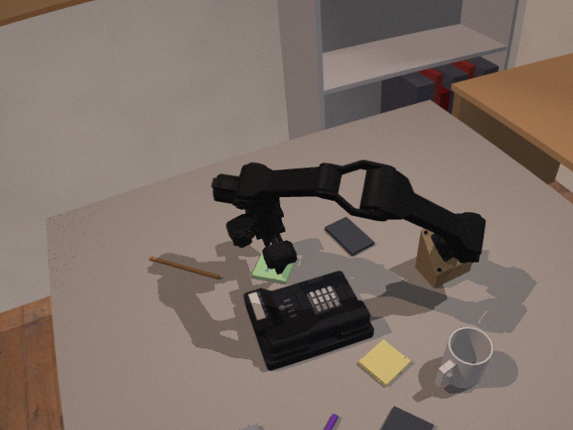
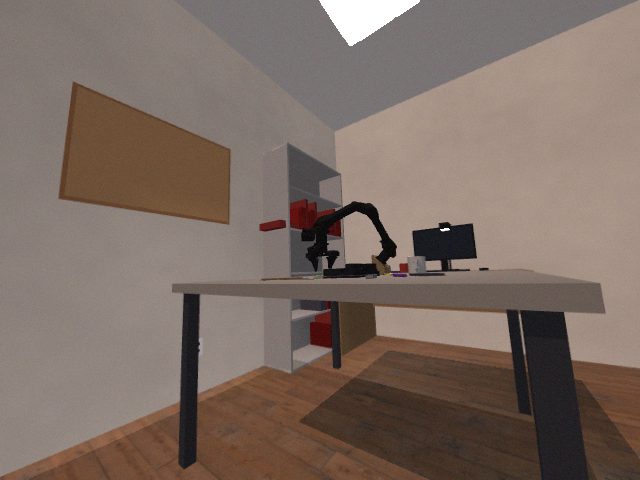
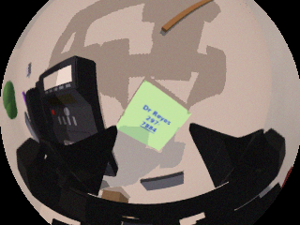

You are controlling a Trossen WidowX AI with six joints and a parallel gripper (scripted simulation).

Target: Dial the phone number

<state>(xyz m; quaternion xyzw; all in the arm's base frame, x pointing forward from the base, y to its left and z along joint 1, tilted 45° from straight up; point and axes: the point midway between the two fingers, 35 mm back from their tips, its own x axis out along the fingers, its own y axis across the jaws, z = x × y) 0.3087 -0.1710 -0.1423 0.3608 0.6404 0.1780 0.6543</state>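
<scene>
My gripper is now 6 cm above the green note. Also, from my hand: handset (22 cm to the left, 2 cm below, 2 cm ahead); pencil (18 cm ahead, 12 cm to the right, 6 cm below); desk phone (17 cm to the left, 4 cm below, 2 cm ahead).
</scene>
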